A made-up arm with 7 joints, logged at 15 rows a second.
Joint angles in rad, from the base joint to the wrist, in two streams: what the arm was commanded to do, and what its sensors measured. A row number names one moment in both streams.
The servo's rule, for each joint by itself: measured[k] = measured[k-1] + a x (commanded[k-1-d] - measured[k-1]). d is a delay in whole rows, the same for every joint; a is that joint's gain. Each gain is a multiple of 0.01, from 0.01 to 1. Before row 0 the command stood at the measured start. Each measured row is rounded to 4 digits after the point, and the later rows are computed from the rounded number. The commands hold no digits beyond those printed.
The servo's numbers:
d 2
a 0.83 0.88 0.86 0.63 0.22 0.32 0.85
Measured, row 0:
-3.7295 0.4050 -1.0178 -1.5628 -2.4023 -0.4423 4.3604
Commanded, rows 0 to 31:
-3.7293 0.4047 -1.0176 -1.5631 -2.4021 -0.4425 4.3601
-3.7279 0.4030 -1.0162 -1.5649 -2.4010 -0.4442 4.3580
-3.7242 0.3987 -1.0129 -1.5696 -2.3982 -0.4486 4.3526
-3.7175 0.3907 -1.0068 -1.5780 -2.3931 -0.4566 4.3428
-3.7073 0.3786 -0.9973 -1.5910 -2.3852 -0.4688 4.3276
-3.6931 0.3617 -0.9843 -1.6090 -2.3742 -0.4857 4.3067
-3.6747 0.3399 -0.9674 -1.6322 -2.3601 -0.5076 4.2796
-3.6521 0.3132 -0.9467 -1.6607 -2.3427 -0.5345 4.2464
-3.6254 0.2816 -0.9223 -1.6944 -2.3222 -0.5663 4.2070
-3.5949 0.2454 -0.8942 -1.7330 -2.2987 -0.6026 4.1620
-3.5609 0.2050 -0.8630 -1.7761 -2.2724 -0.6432 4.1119
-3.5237 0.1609 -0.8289 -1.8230 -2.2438 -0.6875 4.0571
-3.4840 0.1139 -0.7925 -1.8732 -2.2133 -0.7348 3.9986
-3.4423 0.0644 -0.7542 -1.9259 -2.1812 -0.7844 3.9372
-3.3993 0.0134 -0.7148 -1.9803 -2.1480 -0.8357 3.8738
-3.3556 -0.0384 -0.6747 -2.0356 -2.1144 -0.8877 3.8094
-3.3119 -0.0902 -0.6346 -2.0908 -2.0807 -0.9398 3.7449
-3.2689 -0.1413 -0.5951 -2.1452 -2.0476 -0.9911 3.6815
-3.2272 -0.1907 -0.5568 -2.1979 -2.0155 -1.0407 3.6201
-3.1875 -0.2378 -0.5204 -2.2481 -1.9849 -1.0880 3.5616
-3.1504 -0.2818 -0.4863 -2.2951 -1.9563 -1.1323 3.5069
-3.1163 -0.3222 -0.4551 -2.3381 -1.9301 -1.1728 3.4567
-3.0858 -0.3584 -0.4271 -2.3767 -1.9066 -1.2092 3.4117
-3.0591 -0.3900 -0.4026 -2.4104 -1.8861 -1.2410 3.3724
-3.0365 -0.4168 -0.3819 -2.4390 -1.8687 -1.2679 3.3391
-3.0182 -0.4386 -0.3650 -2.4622 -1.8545 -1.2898 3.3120
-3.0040 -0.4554 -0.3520 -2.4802 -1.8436 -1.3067 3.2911
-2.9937 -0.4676 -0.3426 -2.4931 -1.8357 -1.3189 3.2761
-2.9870 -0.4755 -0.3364 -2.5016 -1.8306 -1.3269 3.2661
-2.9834 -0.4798 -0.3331 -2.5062 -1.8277 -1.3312 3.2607
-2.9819 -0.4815 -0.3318 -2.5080 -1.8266 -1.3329 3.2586
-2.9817 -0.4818 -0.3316 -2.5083 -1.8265 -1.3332 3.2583
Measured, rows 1 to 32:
-3.7295 0.4050 -1.0178 -1.5628 -2.4023 -0.4423 4.3604
-3.7295 0.4050 -1.0178 -1.5628 -2.4023 -0.4423 4.3604
-3.7293 0.4047 -1.0176 -1.5630 -2.4023 -0.4424 4.3601
-3.7281 0.4032 -1.0164 -1.5642 -2.4020 -0.4430 4.3583
-3.7249 0.3992 -1.0134 -1.5676 -2.4012 -0.4448 4.3535
-3.7188 0.3917 -1.0077 -1.5742 -2.3994 -0.4486 4.3444
-3.7093 0.3802 -0.9988 -1.5848 -2.3963 -0.4551 4.3301
-3.6959 0.3639 -0.9863 -1.6000 -2.3914 -0.4649 4.3102
-3.6783 0.3428 -0.9700 -1.6203 -2.3845 -0.4786 4.2842
-3.6566 0.3168 -0.9500 -1.6458 -2.3753 -0.4965 4.2521
-3.6307 0.2858 -0.9262 -1.6764 -2.3636 -0.5188 4.2138
-3.6010 0.2502 -0.8987 -1.7121 -2.3493 -0.5456 4.1698
-3.5677 0.2104 -0.8680 -1.7524 -2.3324 -0.5768 4.1206
-3.5312 0.1668 -0.8344 -1.7969 -2.3129 -0.6122 4.0666
-3.4920 0.1202 -0.7984 -1.8450 -2.2910 -0.6514 4.0088
-3.4507 0.0711 -0.7604 -1.8960 -2.2668 -0.6940 3.9479
-3.4080 0.0203 -0.7212 -1.9491 -2.2407 -0.7393 3.8849
-3.3645 -0.0314 -0.6812 -2.0036 -2.2129 -0.7868 3.8207
-3.3208 -0.0831 -0.6411 -2.0585 -2.1838 -0.8358 3.7563
-3.2777 -0.1343 -0.6015 -2.1131 -2.1538 -0.8855 3.6927
-3.2358 -0.1839 -0.5631 -2.1665 -2.1234 -0.9352 3.6310
-3.1957 -0.2313 -0.5264 -2.2179 -2.0929 -0.9841 3.5720
-3.1581 -0.2757 -0.4919 -2.2665 -2.0628 -1.0315 3.5167
-3.1234 -0.3166 -0.4603 -2.3116 -2.0336 -1.0767 3.4657
-3.0922 -0.3534 -0.4317 -2.3526 -2.0057 -1.1191 3.4198
-3.0647 -0.3856 -0.4067 -2.3890 -1.9794 -1.1581 3.3795
-3.0413 -0.4131 -0.3854 -2.4205 -1.9550 -1.1932 3.3452
-3.0221 -0.4355 -0.3679 -2.4468 -1.9329 -1.2241 3.3170
-3.0071 -0.4530 -0.3542 -2.4678 -1.9133 -1.2505 3.2950
-2.9960 -0.4658 -0.3442 -2.4837 -1.8962 -1.2724 3.2789
-2.9885 -0.4743 -0.3375 -2.4950 -1.8818 -1.2898 3.2680
-2.9843 -0.4791 -0.3337 -2.5021 -1.8699 -1.3030 3.2618

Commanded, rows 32 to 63:
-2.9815 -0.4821 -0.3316 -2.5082 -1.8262 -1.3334 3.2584
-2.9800 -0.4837 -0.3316 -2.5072 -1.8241 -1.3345 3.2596
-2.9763 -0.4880 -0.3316 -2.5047 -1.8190 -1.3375 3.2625
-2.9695 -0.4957 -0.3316 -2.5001 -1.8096 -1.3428 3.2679
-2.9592 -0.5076 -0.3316 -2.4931 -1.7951 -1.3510 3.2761
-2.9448 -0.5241 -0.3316 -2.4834 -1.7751 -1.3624 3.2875
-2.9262 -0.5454 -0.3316 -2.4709 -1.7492 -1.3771 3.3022
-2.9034 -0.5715 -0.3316 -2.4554 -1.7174 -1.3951 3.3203
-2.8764 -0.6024 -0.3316 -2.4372 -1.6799 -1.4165 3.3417
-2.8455 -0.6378 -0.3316 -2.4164 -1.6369 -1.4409 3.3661
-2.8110 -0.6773 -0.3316 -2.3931 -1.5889 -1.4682 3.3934
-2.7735 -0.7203 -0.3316 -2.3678 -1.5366 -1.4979 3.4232
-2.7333 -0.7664 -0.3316 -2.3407 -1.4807 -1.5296 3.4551
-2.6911 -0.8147 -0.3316 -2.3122 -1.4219 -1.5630 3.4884
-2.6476 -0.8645 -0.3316 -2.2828 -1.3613 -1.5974 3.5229
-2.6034 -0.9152 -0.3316 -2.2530 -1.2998 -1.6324 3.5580
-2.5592 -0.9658 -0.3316 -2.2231 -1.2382 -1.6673 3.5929
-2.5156 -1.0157 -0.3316 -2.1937 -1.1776 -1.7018 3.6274
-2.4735 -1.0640 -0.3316 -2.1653 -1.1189 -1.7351 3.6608
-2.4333 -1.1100 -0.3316 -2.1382 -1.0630 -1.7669 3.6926
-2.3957 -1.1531 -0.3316 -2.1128 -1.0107 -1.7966 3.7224
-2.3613 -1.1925 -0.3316 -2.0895 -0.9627 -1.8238 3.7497
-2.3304 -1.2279 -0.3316 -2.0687 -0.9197 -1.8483 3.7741
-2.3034 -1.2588 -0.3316 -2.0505 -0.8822 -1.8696 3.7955
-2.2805 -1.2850 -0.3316 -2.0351 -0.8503 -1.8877 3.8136
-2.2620 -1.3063 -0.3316 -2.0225 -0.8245 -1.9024 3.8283
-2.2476 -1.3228 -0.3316 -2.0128 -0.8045 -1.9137 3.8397
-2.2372 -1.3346 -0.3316 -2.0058 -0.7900 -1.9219 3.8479
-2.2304 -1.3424 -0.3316 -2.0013 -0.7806 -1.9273 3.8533
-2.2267 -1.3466 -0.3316 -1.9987 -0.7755 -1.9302 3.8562
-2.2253 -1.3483 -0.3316 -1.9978 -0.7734 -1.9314 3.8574
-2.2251 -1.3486 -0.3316 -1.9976 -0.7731 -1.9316 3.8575
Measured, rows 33 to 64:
-2.9823 -0.4812 -0.3321 -2.5058 -1.8604 -1.3126 3.2591
-2.9818 -0.4817 -0.3317 -2.5074 -1.8529 -1.3192 3.2584
-2.9816 -0.4821 -0.3316 -2.5079 -1.8470 -1.3237 3.2584
-2.9803 -0.4835 -0.3316 -2.5075 -1.8420 -1.3272 3.2594
-2.9770 -0.4875 -0.3316 -2.5057 -1.8369 -1.3305 3.2620
-2.9708 -0.4947 -0.3316 -2.5022 -1.8309 -1.3344 3.2670
-2.9612 -0.5061 -0.3316 -2.4965 -1.8230 -1.3397 3.2747
-2.9476 -0.5219 -0.3316 -2.4882 -1.8125 -1.3470 3.2856
-2.9298 -0.5426 -0.3316 -2.4773 -1.7986 -1.3566 3.2997
-2.9079 -0.5680 -0.3316 -2.4635 -1.7807 -1.3689 3.3172
-2.8818 -0.5983 -0.3316 -2.4469 -1.7585 -1.3841 3.3380
-2.8517 -0.6331 -0.3316 -2.4277 -1.7317 -1.4023 3.3619
-2.8179 -0.6720 -0.3316 -2.4059 -1.7003 -1.4234 3.3887
-2.7810 -0.7145 -0.3316 -2.3819 -1.6643 -1.4472 3.4180
-2.7414 -0.7602 -0.3316 -2.3559 -1.6239 -1.4736 3.4495
-2.6997 -0.8082 -0.3316 -2.3284 -1.5795 -1.5022 3.4826
-2.6565 -0.8577 -0.3316 -2.2997 -1.5315 -1.5327 3.5169
-2.6124 -0.9083 -0.3316 -2.2703 -1.4805 -1.5646 3.5518
-2.5682 -0.9589 -0.3316 -2.2406 -1.4272 -1.5975 3.5867
-2.5245 -1.0089 -0.3316 -2.2111 -1.3723 -1.6309 3.6213
-2.4822 -1.0574 -0.3316 -2.1822 -1.3166 -1.6642 3.6549
-2.4416 -1.1037 -0.3316 -2.1545 -1.2608 -1.6971 3.6869
-2.4035 -1.1472 -0.3316 -2.1282 -1.2058 -1.7289 3.7171
-2.3685 -1.1871 -0.3316 -2.1038 -1.1523 -1.7593 3.7448
-2.3369 -1.2230 -0.3316 -2.0817 -1.1011 -1.7878 3.7697
-2.3091 -1.2545 -0.3316 -2.0620 -1.0529 -1.8140 3.7916
-2.2854 -1.2813 -0.3316 -2.0451 -1.0083 -1.8376 3.8103
-2.2660 -1.3033 -0.3316 -2.0309 -0.9679 -1.8583 3.8256
-2.2507 -1.3205 -0.3316 -2.0195 -0.9320 -1.8760 3.8376
-2.2395 -1.3329 -0.3316 -2.0109 -0.9008 -1.8907 3.8464
-2.2319 -1.3413 -0.3316 -2.0049 -0.8744 -1.9024 3.8523
-2.2276 -1.3460 -0.3316 -2.0010 -0.8526 -1.9113 3.8556

